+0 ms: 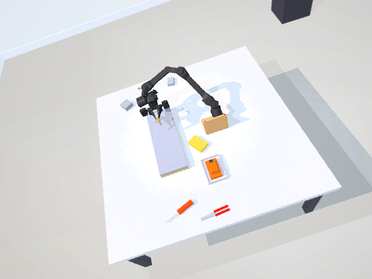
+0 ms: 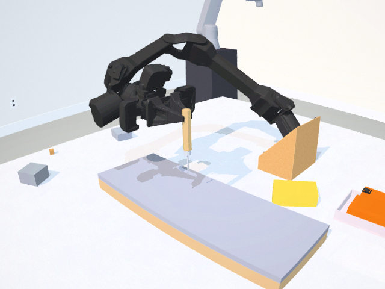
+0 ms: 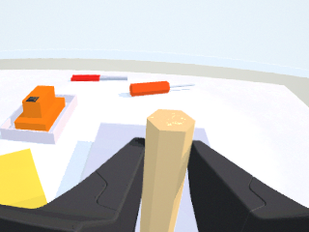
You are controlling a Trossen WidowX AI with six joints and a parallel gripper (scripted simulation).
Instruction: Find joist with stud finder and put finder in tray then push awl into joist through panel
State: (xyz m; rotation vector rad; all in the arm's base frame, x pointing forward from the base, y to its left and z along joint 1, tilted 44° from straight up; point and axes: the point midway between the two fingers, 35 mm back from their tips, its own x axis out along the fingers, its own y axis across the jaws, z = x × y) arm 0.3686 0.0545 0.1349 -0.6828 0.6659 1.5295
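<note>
Now: gripper tip 60 mm above the awl. Also, from my gripper tip: orange stud finder (240 mm behind, 330 mm to the left, 150 mm below); yellow block (200 mm behind, 140 mm to the left, 190 mm below); pale pink tray (240 mm behind, 350 mm to the left, 190 mm below).
</note>
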